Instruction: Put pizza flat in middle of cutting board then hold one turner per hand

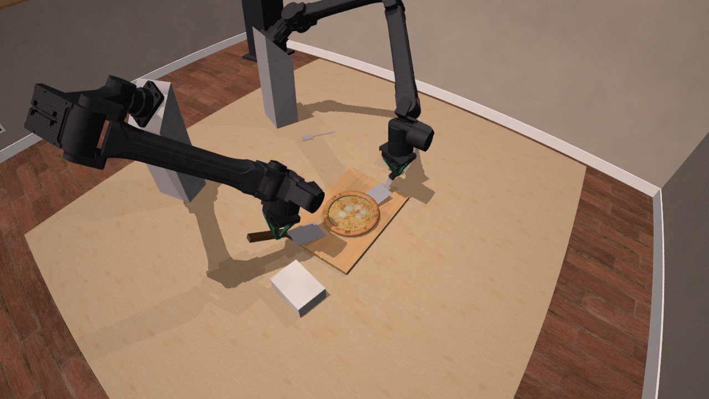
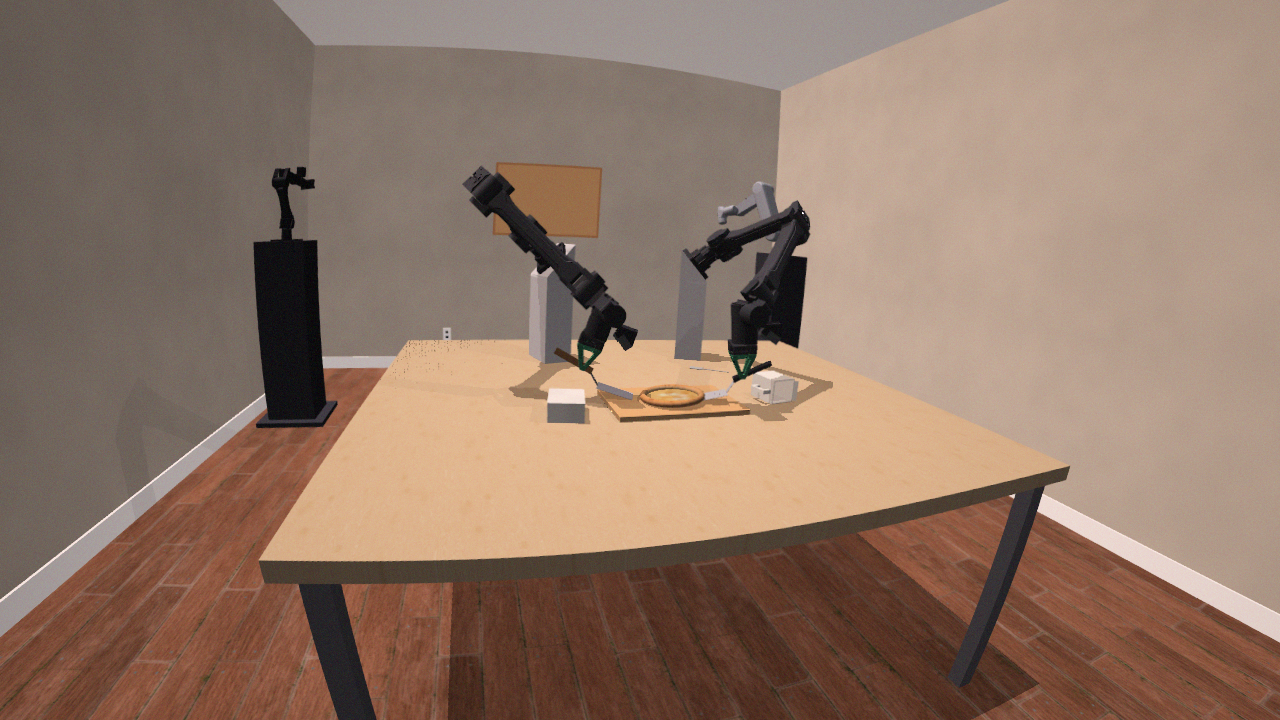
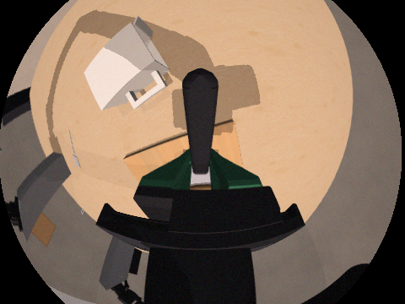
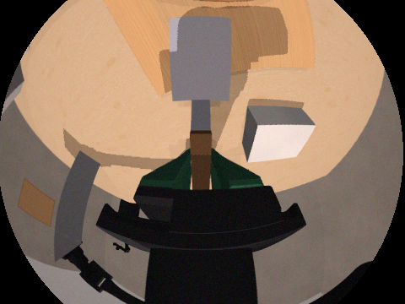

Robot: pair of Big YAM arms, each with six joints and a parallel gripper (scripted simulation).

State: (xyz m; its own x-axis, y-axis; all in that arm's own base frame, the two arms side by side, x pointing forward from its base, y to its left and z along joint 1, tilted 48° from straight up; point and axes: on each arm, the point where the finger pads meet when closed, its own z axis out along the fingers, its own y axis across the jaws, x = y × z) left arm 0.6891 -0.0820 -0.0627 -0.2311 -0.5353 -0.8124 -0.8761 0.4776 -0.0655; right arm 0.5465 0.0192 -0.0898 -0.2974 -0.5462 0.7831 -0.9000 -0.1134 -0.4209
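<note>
Now: right hand 10 mm short of the brown-handled turner, 30 mm to the right of it and 20 mm above it. Also, from my right hand: wooden cutting board 80 mm ahead, 230 mm to the left, 80 mm below; then white holder 90 mm ahead, 550 mm to the left, 60 mm below; then pizza 90 mm ahead, 230 mm to the left, 60 mm below.
</note>
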